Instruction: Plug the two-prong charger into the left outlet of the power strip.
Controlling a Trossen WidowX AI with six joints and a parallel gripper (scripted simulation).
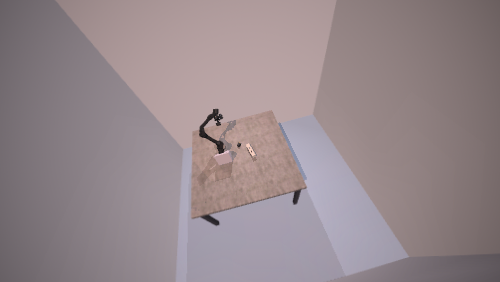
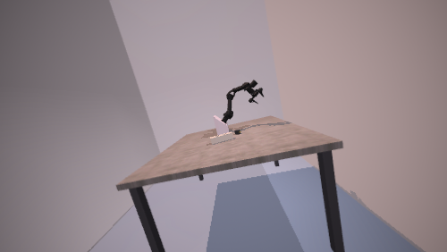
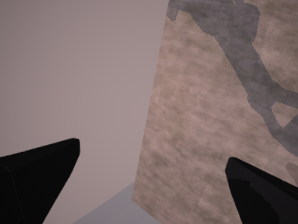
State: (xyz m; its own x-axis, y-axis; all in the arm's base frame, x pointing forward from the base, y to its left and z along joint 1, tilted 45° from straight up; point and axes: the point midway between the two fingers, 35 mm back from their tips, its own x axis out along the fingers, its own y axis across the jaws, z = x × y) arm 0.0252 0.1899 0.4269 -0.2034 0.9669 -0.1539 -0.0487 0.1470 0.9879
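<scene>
Right now my gripper tip is 220 mm short of the two-prong charger, 310 mm to the left of it and 240 mm above it.
</scene>
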